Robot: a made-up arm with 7 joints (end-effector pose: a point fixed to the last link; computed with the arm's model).
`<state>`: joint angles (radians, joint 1 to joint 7).
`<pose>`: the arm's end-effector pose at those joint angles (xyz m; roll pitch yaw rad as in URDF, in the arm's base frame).
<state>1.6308 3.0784 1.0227 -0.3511 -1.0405 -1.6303 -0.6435</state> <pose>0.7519 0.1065 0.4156 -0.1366 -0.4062 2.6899</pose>
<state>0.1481 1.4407 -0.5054 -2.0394 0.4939 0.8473 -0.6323</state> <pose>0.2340 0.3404 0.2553 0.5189 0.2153 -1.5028</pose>
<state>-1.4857 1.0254 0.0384 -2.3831 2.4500 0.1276 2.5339</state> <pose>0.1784 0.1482 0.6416 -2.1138 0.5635 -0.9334</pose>
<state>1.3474 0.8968 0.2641 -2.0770 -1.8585 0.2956 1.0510</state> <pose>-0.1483 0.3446 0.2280 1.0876 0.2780 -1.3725</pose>
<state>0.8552 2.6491 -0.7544 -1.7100 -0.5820 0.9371 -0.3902</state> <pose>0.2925 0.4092 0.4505 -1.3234 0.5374 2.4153</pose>
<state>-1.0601 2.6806 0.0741 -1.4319 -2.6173 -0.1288 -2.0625</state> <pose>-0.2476 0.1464 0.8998 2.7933 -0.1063 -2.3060</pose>
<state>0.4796 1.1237 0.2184 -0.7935 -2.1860 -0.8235 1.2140</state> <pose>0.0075 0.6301 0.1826 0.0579 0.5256 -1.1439</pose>
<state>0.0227 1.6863 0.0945 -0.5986 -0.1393 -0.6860 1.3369</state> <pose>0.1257 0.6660 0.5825 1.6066 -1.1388 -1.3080</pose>
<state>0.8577 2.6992 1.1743 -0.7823 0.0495 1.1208 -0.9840</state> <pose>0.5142 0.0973 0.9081 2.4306 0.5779 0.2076</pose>
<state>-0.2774 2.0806 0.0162 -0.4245 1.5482 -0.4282 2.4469</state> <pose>0.0286 0.5746 0.8176 -2.7841 0.4399 1.8799</pose>
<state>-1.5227 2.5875 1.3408 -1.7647 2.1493 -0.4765 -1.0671</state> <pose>-0.5622 0.1314 0.4535 -0.3614 1.2384 0.1410</pose>
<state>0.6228 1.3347 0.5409 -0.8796 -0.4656 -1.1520 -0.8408</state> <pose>-0.0011 0.6788 0.4119 0.9765 0.7929 -2.1715</pose>
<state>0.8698 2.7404 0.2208 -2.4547 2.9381 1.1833 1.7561</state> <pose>0.3440 0.0836 0.4426 1.2203 0.1596 1.8206</pose>
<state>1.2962 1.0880 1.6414 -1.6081 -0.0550 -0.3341 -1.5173</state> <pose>-0.1524 0.4740 0.6561 -2.6725 1.0767 0.8815</pose>
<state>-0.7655 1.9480 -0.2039 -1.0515 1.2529 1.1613 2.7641</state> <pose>0.1349 0.5096 0.8069 -0.9583 0.7486 2.8240</pose>
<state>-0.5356 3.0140 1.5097 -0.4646 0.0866 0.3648 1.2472</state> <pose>-0.4745 -0.0533 0.9798 -3.0142 0.4471 -3.0032</pose>
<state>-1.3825 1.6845 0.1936 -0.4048 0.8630 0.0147 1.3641</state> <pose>0.0485 0.6520 0.6873 -2.3414 0.4212 2.4717</pose>
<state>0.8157 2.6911 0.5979 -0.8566 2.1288 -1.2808 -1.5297</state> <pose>0.5249 0.2252 0.7774 2.9678 0.3913 -1.4215</pose>
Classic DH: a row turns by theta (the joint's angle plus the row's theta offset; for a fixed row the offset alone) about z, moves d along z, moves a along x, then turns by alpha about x. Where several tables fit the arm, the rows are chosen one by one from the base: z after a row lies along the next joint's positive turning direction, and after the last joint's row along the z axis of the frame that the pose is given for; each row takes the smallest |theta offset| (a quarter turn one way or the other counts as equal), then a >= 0, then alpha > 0; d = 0 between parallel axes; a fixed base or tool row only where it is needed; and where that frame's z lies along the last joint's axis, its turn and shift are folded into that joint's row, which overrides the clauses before.
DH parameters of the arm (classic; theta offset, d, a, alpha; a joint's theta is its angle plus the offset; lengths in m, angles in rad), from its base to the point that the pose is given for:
base (fixed): 0 0.3772 -0.0078 -1.2217
joint 1: -1.5708 -0.0076 0.0243 -1.5708
joint 2: 1.2217 -0.036 -0.0132 1.5708
joint 3: 1.5708 -0.4719 0.0521 -1.5708
joint 4: 0 0.0531 -0.0095 1.5708
joint 5: 0 -0.2808 -0.0122 -1.5708
joint 6: 0 0.0235 0.016 1.5708
joint 7: -1.3156 0 -0.0048 0
tool (fixed): 1.3156 0.0208 0 0

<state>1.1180 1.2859 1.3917 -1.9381 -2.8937 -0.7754 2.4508</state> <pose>0.0266 0.4264 0.5773 1.7820 0.3878 -0.5401</pose>
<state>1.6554 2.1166 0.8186 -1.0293 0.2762 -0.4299 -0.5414</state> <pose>0.3808 0.5590 0.4565 0.6874 0.6217 -1.9368</pose>
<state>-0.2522 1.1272 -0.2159 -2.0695 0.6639 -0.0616 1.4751</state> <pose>0.3044 0.3018 0.3241 -1.9244 -0.6246 1.1065</pose>
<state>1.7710 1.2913 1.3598 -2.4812 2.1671 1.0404 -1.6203</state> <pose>0.0885 0.3454 0.5182 0.1063 -0.4172 -1.6076</pose>
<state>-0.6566 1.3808 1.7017 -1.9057 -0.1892 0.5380 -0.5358</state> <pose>-0.1874 0.4486 0.5209 -2.5571 -0.7089 -1.4426</pose>
